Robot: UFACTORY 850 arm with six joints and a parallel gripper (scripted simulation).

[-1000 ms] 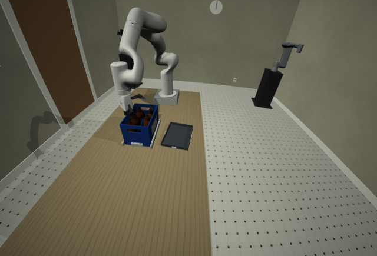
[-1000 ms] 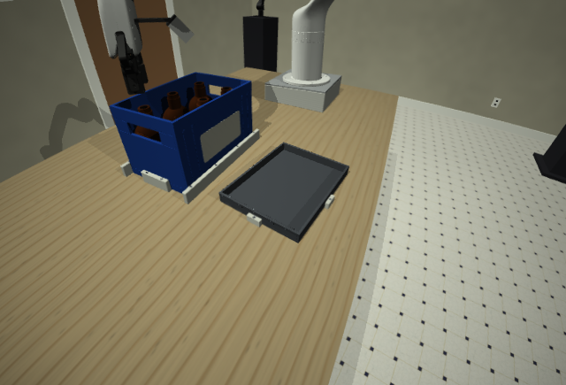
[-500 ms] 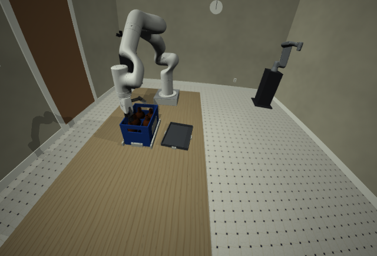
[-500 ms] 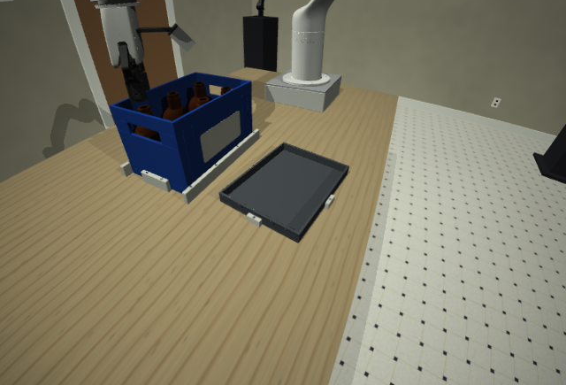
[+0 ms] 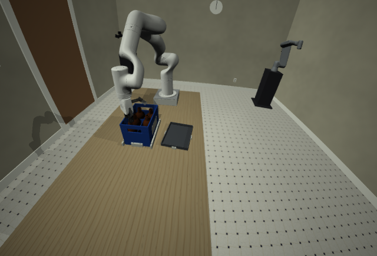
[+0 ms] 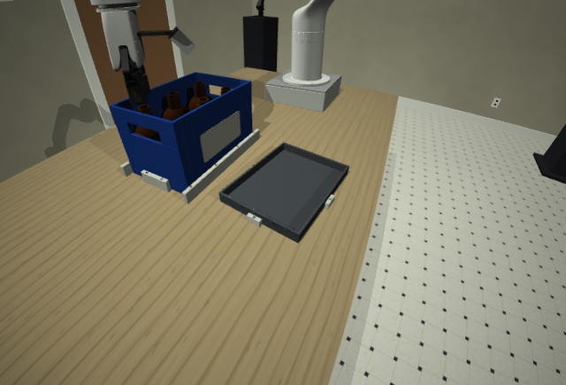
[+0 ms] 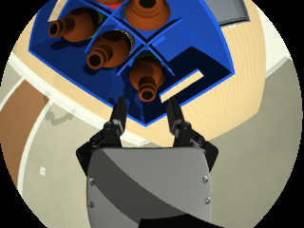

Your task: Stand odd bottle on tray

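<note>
Right now my hand is 120 mm above the blue crate, 90 mm past it and 30 mm to the right of it. Round my hand: dark grey tray 290 mm to the left, 190 mm below, 130 mm behind; then bottle 110 mm below, 100 mm behind, 70 mm to the left.
</note>
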